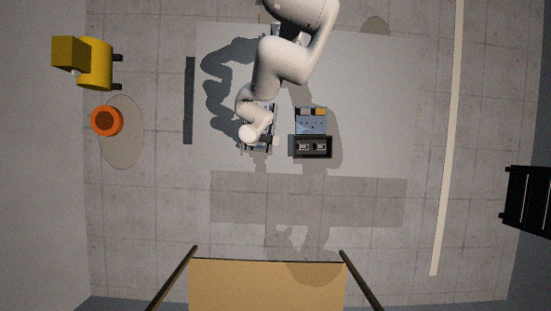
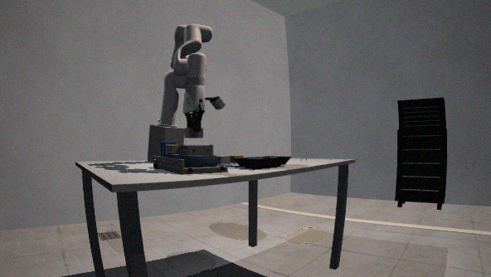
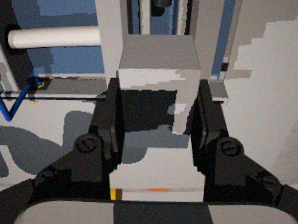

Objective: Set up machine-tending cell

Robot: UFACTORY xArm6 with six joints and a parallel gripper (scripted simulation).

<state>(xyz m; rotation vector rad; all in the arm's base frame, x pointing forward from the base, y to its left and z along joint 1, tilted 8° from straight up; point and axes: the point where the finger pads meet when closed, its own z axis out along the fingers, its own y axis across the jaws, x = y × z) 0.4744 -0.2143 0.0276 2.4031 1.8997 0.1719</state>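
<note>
My gripper is now 7 cm above the dark work stop rod, 5 cm to the right of it and 1 cm short of it. From my hand the other things lie so: brass blank: 39 cm to the left, 14 cm below, 12 cm behind.
</note>
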